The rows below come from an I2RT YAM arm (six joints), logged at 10 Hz.
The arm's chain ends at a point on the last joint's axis. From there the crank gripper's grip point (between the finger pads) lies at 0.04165 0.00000 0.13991 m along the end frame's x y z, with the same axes.
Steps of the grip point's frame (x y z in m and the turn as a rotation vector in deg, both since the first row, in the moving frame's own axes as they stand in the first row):
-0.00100 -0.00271 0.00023 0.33 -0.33 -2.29
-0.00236 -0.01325 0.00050 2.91 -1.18 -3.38
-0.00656 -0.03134 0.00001 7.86 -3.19 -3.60
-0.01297 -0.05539 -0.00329 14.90 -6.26 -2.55
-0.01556 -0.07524 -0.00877 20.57 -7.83 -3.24
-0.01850 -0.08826 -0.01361 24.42 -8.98 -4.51
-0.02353 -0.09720 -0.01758 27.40 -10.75 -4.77
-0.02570 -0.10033 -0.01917 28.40 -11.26 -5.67
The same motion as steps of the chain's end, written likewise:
-0.00014 -0.00026 0.00000 0.33 -0.33 -2.29
0.00081 -0.00376 -0.00008 2.91 -1.18 -3.38
0.00194 -0.00971 -0.00059 7.86 -3.19 -3.60
0.00320 -0.01742 -0.00201 14.90 -6.26 -2.55
0.00494 -0.02349 -0.00371 20.57 -7.83 -3.24
0.00560 -0.02704 -0.00505 24.42 -8.98 -4.51
0.00513 -0.02920 -0.00619 27.40 -10.75 -4.77
0.00480 -0.02976 -0.00656 28.40 -11.26 -5.67

